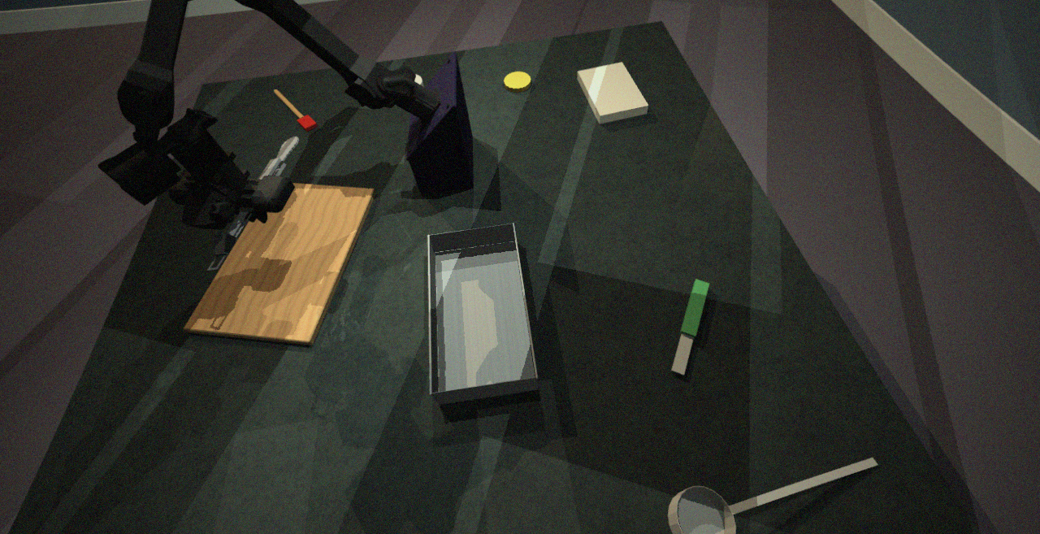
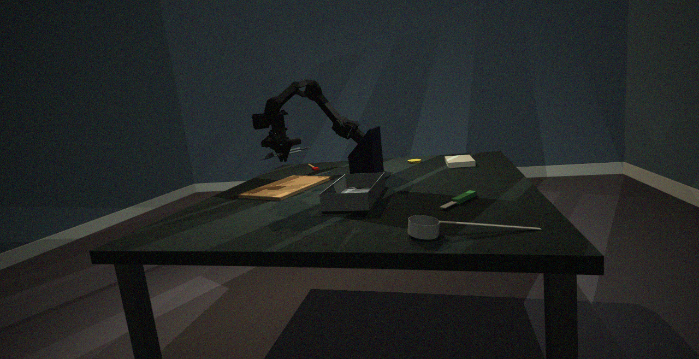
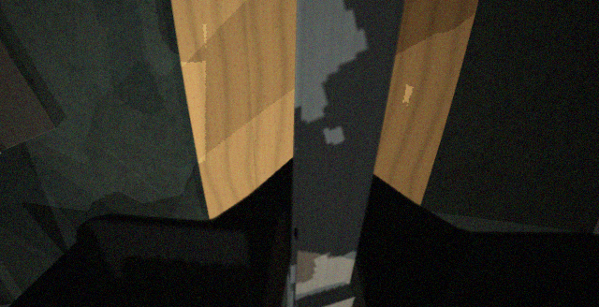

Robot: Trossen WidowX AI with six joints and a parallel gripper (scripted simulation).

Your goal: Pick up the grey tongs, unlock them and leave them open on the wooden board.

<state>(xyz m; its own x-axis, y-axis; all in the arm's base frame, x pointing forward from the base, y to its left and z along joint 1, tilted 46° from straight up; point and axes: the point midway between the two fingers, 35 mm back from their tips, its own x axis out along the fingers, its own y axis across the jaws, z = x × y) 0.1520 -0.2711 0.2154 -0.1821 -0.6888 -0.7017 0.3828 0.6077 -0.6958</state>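
Now: the wooden board 11 cm below my gripper tip. Also, from my gripper tip: yellow disc: 40 cm behind, 57 cm to the left, 11 cm below; then green-handled tool: 36 cm ahead, 68 cm to the left, 11 cm below; then roasting tin: 23 cm ahead, 35 cm to the left, 9 cm below.
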